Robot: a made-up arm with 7 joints.
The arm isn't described. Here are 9 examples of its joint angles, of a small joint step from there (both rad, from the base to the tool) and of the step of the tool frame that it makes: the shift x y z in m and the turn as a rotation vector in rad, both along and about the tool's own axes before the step.
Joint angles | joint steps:
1: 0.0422 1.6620 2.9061 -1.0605 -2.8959 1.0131 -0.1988 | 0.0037 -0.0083 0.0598 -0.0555 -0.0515 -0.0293 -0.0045
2: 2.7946 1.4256 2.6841 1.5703 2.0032 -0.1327 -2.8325 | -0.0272 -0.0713 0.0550 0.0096 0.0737 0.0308 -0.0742
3: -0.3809 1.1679 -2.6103 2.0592 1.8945 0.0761 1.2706 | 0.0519 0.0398 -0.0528 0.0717 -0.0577 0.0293 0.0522
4: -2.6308 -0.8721 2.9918 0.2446 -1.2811 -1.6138 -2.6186 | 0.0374 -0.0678 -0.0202 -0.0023 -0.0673 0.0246 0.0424
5: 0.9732 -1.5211 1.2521 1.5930 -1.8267 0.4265 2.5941 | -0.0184 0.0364 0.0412 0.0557 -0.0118 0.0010 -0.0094
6: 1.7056 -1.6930 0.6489 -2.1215 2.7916 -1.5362 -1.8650 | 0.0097 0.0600 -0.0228 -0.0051 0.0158 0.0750 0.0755
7: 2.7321 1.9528 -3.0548 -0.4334 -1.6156 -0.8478 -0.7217 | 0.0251 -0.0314 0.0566 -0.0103 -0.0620 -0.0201 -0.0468
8: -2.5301 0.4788 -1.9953 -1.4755 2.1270 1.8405 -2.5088 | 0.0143 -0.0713 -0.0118 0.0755 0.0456 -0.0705 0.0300
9: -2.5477 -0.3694 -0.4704 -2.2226 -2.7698 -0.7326 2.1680 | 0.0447 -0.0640 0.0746 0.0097 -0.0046 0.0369 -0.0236
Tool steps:
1: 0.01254 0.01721 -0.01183 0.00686 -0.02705 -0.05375
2: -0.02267 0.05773 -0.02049 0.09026 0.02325 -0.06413
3: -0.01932 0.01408 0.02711 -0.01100 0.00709 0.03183
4: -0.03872 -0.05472 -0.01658 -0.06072 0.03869 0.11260
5: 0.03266 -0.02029 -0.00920 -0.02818 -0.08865 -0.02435
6: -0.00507 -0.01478 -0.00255 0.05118 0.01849 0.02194
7: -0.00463 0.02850 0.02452 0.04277 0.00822 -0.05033
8: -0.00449 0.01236 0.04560 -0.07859 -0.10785 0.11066
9: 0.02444 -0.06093 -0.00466 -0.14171 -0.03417 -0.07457
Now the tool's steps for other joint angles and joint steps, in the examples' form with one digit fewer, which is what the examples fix.
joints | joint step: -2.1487 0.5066 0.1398 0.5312 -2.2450 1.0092 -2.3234 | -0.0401 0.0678 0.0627 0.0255 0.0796 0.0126 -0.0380
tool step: -0.0355 -0.0703 0.0104 -0.1217 0.0823 -0.0417
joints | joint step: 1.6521 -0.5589 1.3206 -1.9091 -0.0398 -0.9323 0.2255 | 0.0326 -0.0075 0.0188 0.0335 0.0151 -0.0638 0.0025
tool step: 0.0033 -0.0165 0.0015 -0.0168 0.0526 -0.0321
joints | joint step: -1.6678 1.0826 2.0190 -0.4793 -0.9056 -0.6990 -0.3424 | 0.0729 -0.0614 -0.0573 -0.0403 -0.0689 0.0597 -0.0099
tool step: -0.0234 0.0629 0.0249 0.1026 -0.0215 -0.0324
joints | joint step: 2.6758 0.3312 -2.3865 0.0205 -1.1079 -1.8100 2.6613 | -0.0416 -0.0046 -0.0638 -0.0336 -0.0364 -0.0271 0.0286
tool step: 0.0129 -0.0162 -0.0036 -0.1054 -0.1003 0.0477
